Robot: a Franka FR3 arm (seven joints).
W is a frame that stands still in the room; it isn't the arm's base.
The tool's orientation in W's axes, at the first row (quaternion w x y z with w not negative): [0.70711 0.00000 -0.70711 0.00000]
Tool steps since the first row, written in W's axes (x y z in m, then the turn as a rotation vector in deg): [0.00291 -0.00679 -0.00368 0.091 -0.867 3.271]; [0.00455 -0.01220 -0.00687 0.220 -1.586 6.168]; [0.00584 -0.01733 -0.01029 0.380 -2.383 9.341]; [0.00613 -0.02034 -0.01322 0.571 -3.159 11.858]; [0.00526 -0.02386 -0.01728 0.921 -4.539 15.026]
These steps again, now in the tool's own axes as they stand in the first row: [-0.00368 -0.00679 -0.00291 3.271 -0.867 -0.091]; [-0.00687 -0.01220 -0.00455 6.168 -1.586 -0.220]; [-0.01029 -0.01733 -0.00584 9.341 -2.383 -0.380]; [-0.01322 -0.02034 -0.00613 11.858 -3.159 -0.571]; [-0.01728 -0.02386 -0.00526 15.026 -4.539 -0.921]
